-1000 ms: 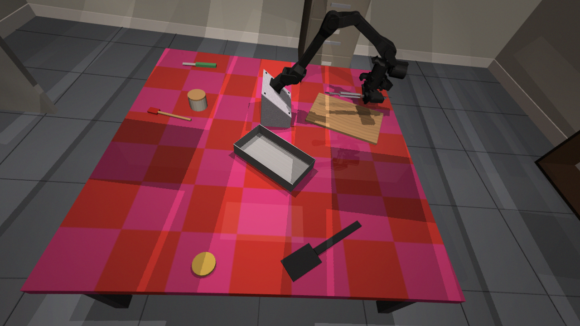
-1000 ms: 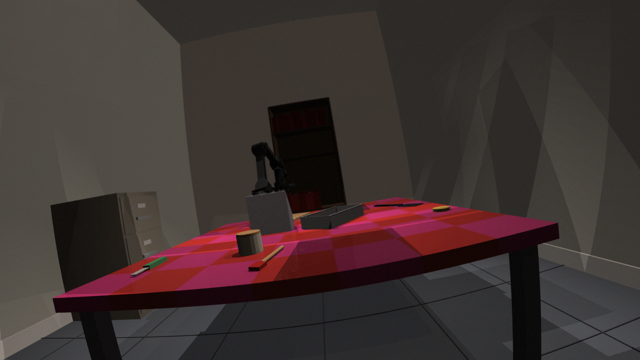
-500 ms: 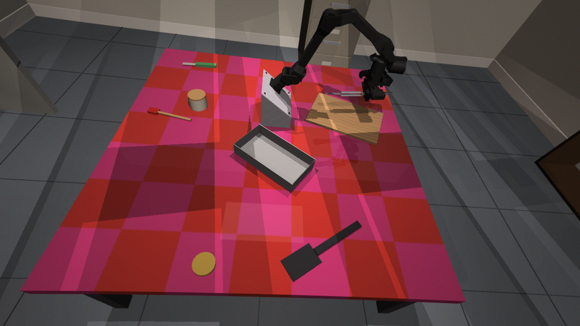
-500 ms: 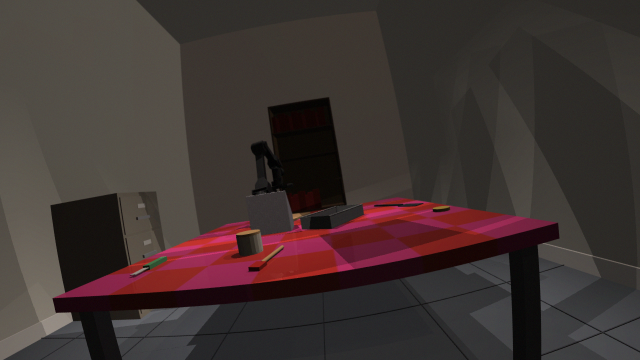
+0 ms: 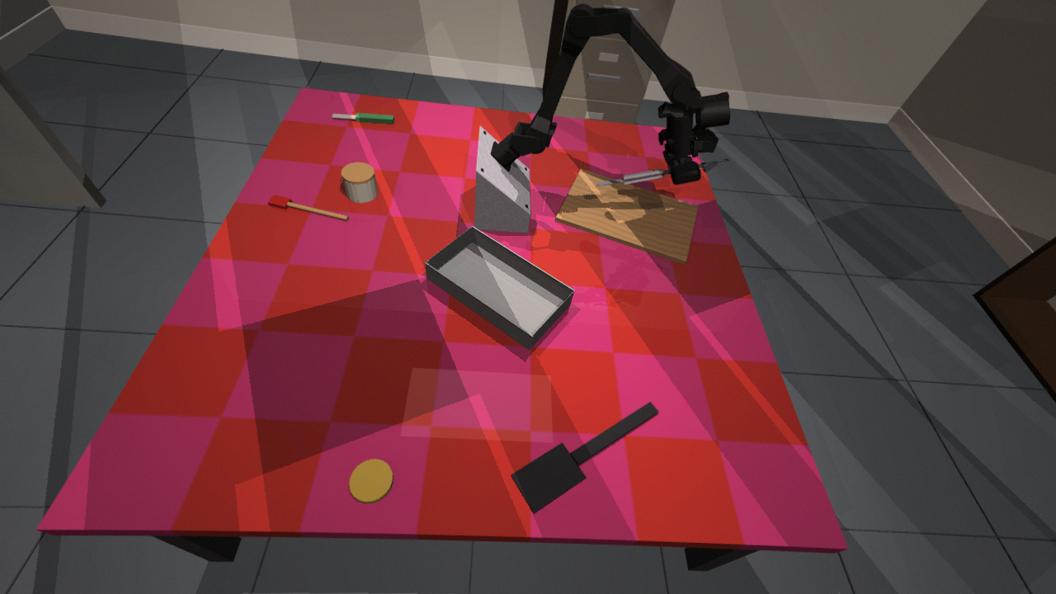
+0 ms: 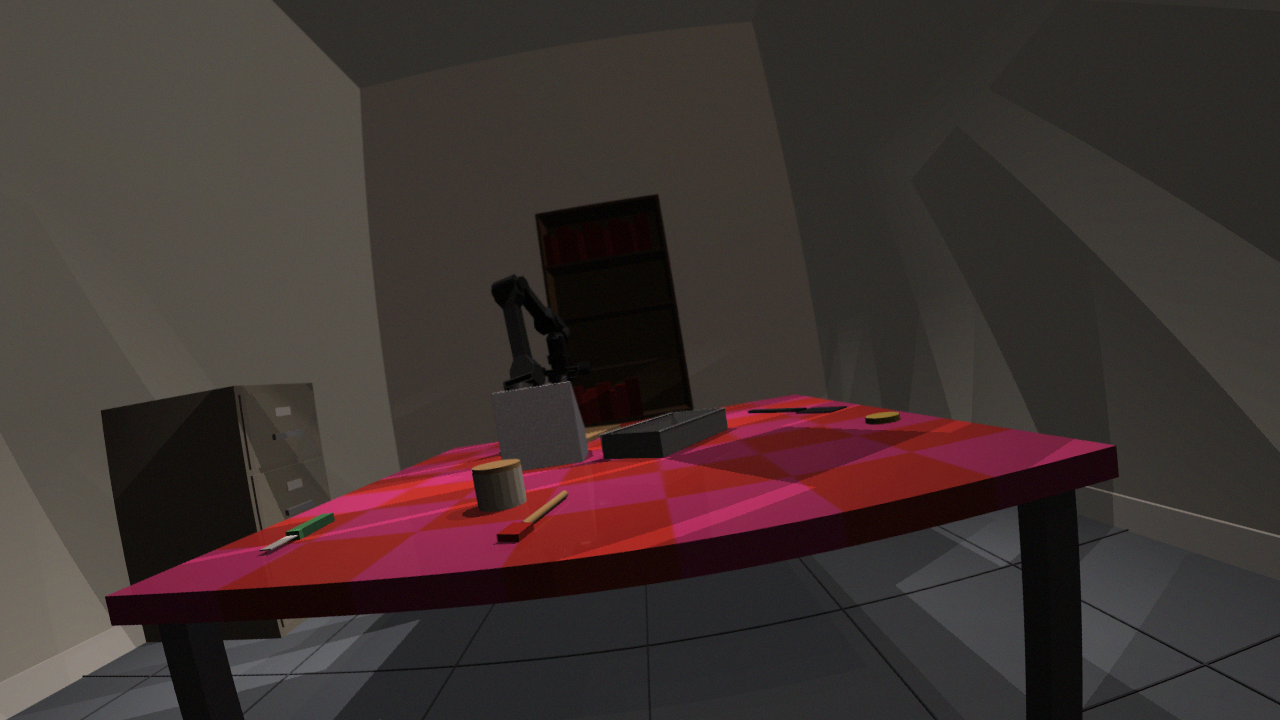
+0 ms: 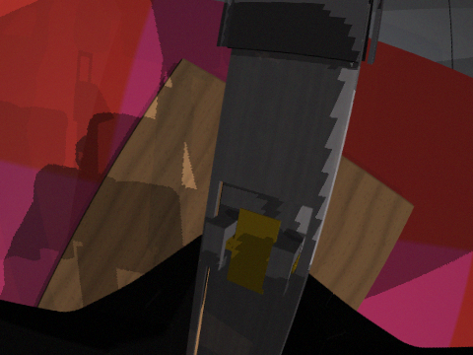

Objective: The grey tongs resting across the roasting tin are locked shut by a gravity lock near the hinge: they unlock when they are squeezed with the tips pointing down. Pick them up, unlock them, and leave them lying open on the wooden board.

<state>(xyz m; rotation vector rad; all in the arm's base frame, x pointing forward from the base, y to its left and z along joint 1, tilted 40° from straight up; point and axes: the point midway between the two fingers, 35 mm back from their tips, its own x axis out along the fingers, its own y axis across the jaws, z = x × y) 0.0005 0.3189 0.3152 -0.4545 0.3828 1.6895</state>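
Now: the yellow lock 4 cm above my gripper tip and 1 cm to the left of it. From my gripper tip the other things lie so: roasting tin 41 cm to the right, 33 cm ahead, 11 cm below; wooden board 13 cm below, 9 cm to the right, 1 cm behind; black spatula 69 cm ahead, 21 cm to the right, 14 cm below.
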